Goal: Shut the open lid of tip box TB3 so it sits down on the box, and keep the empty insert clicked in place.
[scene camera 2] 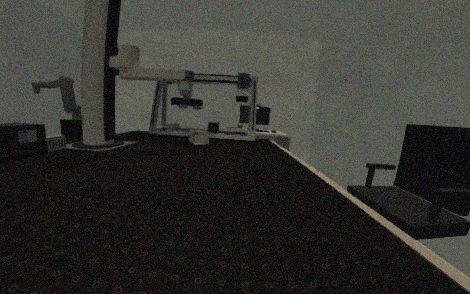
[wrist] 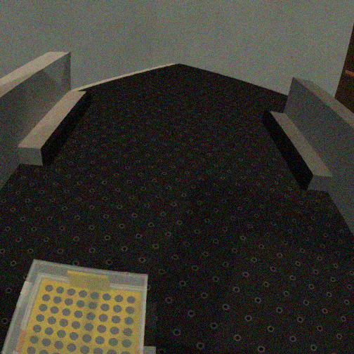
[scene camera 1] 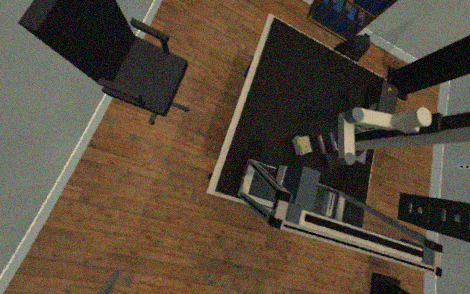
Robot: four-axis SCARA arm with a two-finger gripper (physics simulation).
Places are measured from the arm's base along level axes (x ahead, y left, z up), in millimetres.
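Where they show: gripper, fingertip midpoint: point(scene camera 2: 194, 106) point(scene camera 1: 325, 134); arm's base at its link origin: point(scene camera 2: 99, 146).
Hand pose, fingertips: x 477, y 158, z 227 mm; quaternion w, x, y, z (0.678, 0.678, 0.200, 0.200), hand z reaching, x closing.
Things, the pixels of their centre, and the offset from my fingertips. "*": a spot on its surface instead. Level surfaces: height alone.
- Tip box TB3 at the middle of its body: point(scene camera 2: 198, 137) point(scene camera 1: 301, 145) dx +18, dy +62, dz -176 mm
- dark table at its surface level: dz -214 mm
- grey-blue block at a spot on its surface: point(scene camera 1: 302, 192) * dx +280, dy +405, dz +273 mm
Tip box TB3 point(scene camera 1: 302, 145) point(scene camera 2: 199, 138) stands on the dark table; part of it shows at the lower left in the wrist view. Its translucent lid point(wrist: 131, 279) lies flat over the top, with no raised edge visible; whether it is fully seated cannot be told. Under it the yellow insert point(wrist: 80, 315), with rows of round holes, looks level inside the box. My gripper point(scene camera 1: 328, 143) point(scene camera 2: 187, 105) point(wrist: 180, 84) is shut with nothing between its fingers, though a gap shows between them. It hangs above the table, to the right of the box in scene camera 1.
The dark table point(scene camera 1: 285, 75) point(scene camera 2: 200, 200) point(wrist: 175, 115) has a pale edge. A gantry frame point(scene camera 1: 360, 240) point(scene camera 2: 254, 110) stands close to the box, with a grey-blue block point(scene camera 1: 302, 192) on it. The arm's column point(scene camera 2: 94, 75) rises at the left. A chair point(scene camera 1: 150, 75) point(scene camera 2: 405, 205) stands off the table.
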